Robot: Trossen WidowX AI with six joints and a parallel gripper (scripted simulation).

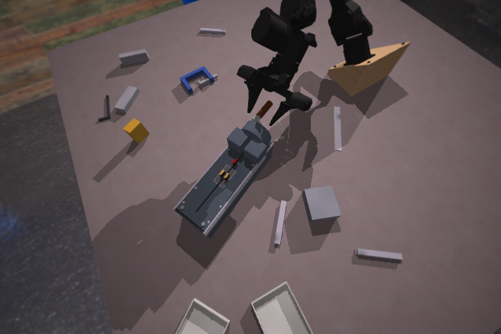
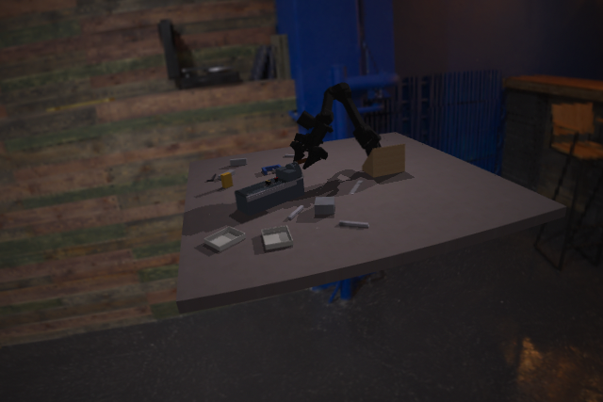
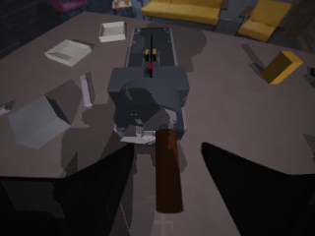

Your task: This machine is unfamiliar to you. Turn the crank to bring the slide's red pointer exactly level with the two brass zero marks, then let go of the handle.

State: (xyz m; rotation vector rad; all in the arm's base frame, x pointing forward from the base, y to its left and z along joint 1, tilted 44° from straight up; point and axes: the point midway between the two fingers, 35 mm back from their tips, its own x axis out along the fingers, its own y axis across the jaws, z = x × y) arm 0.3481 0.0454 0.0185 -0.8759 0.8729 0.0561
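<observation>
Right now the brown crank handle is 20 mm behind my gripper tip and 20 mm above it. The rest, counted from my gripper tip: grey block: 20 mm behind, 240 mm to the left, 80 mm below; then blue clamp: 50 mm ahead, 290 mm to the right, 80 mm below; then red pointer: 110 mm ahead, 70 mm to the left, 10 mm below.
</observation>
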